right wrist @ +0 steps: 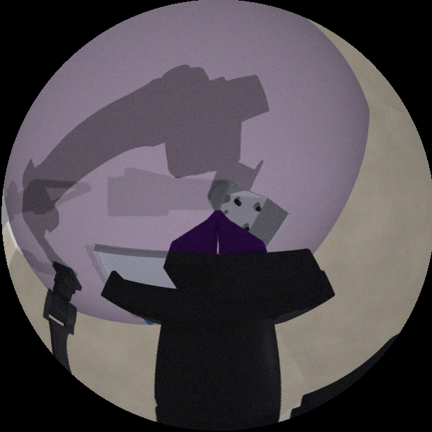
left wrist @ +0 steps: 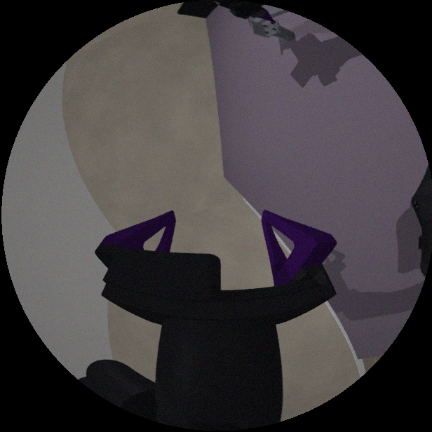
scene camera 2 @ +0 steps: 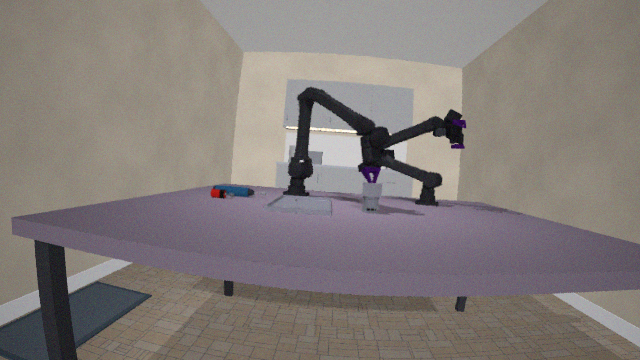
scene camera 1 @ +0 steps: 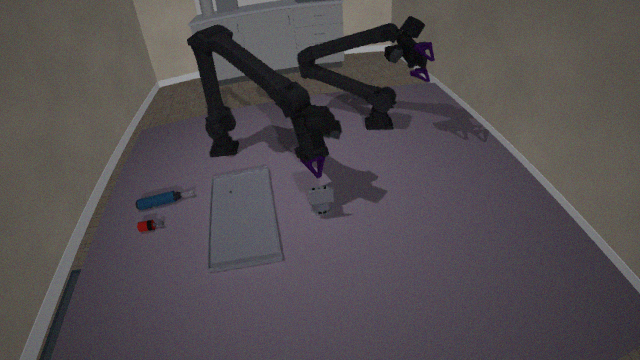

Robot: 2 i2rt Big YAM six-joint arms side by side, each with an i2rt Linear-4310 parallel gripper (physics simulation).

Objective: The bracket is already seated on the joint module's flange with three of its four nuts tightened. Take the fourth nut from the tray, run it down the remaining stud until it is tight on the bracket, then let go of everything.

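Places are measured from the left arm's base along level axes (x ahead, y left, z up), in millimetres.
Where they show: left gripper, between the fingertips: (scene camera 2: 464, 138) (scene camera 1: 430, 71); right gripper, between the fingertips: (scene camera 1: 319, 177); left arm's base, origin of its link: (scene camera 2: 426, 204) (scene camera 1: 378, 124); right arm's base, origin of its link: (scene camera 2: 296, 195) (scene camera 1: 224, 150).
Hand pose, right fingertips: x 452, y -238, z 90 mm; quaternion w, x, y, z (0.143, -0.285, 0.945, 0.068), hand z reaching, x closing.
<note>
Each offset is from my right fingertips to the top centre of the thing. "pt": to the spot under its first point. Level surfaces: height alone.
The light grey bracket (scene camera 1: 321, 196) (scene camera 2: 372, 190) (left wrist: 263, 26) (right wrist: 262, 212) sits on the upright joint module {48 mm ahead, 4 mm left, 16 mm down} (scene camera 1: 321, 207) (scene camera 2: 370, 204). Dark nuts or stud ends show on its top; one corner is hidden behind the right fingertips. My right gripper (scene camera 1: 318, 175) (scene camera 2: 371, 181) (right wrist: 217, 215) is shut, tips together, close over the bracket; contact cannot be told, and no nut shows between the tips. A tiny dark spot, perhaps the fourth nut {28 mm back, 318 mm right, 81 mm down} (scene camera 1: 230, 192), lies in the grey tray {71 mm ahead, 256 mm right, 74 mm down} (scene camera 1: 245, 220) (scene camera 2: 312, 205) (right wrist: 131, 265). My left gripper (scene camera 1: 430, 70) (scene camera 2: 464, 135) (left wrist: 218, 215) is open and empty, raised far from the bracket.
A blue-handled tool {pt 39 mm ahead, 582 mm right, 59 mm down} (scene camera 1: 159, 200) (scene camera 2: 233, 191) and a short red-handled tool {145 mm ahead, 576 mm right, 56 mm down} (scene camera 1: 146, 226) (scene camera 2: 218, 193) lie left of the tray in the scene views. The tray lies left of the module. Walls stand on both sides of the mauve table {90 mm down} (scene camera 1: 400, 280) (scene camera 2: 350, 250).
</note>
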